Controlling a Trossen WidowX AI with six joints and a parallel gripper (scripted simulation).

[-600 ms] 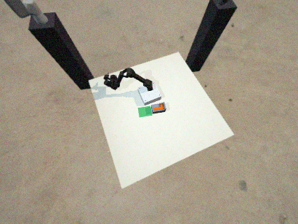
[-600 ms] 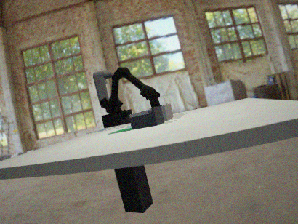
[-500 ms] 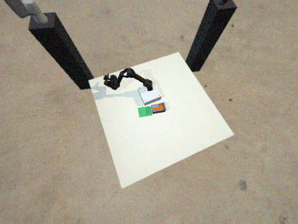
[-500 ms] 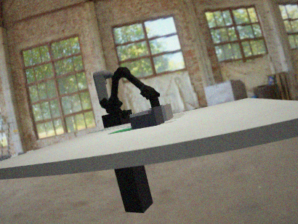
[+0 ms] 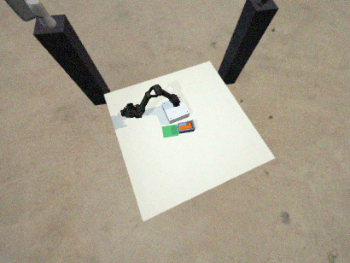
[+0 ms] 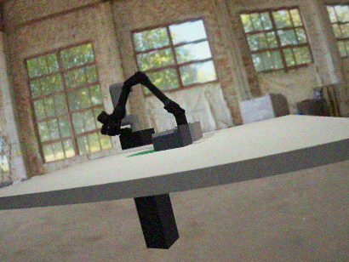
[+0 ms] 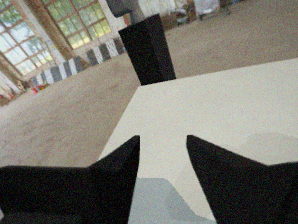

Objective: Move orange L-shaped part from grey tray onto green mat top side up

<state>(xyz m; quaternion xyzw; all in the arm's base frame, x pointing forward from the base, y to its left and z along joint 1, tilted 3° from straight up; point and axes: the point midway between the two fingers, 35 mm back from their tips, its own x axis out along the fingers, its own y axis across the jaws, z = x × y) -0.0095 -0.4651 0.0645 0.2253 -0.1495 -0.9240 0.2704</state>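
The orange L-shaped part lies 28 cm ahead of my gripper tip, 55 cm to the left of it and 6 cm below it. Also, from my gripper tip: green mat (28 cm ahead, 38 cm to the left, 13 cm below).
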